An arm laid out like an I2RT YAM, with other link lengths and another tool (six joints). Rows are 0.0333 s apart.
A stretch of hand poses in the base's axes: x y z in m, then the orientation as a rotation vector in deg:
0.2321, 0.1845, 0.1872, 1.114, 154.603, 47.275
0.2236, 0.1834, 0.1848, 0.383, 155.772, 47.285
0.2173, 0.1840, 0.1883, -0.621, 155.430, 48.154
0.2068, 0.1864, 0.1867, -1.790, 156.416, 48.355
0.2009, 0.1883, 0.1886, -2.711, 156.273, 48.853
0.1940, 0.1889, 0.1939, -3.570, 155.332, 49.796
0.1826, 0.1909, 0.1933, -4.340, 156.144, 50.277
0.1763, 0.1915, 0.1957, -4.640, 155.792, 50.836
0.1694, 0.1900, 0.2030, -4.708, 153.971, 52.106
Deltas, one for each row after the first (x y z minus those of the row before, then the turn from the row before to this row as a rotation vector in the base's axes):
-0.0085, -0.0011, -0.0024, -0.302, 0.933, 0.778
-0.0063, 0.0006, 0.0035, 0.536, -0.299, 0.733
-0.0105, 0.0024, -0.0016, -0.193, 0.730, 1.051
-0.0059, 0.0019, 0.0019, 0.265, -0.176, 0.660
-0.0069, 0.0006, 0.0053, 0.737, -0.771, 0.507
-0.0114, 0.0020, -0.0006, 0.047, 0.732, 0.796
-0.0063, 0.0006, 0.0024, 0.413, -0.219, 0.213
-0.0069, -0.0015, 0.0073, 1.249, -1.304, -0.167

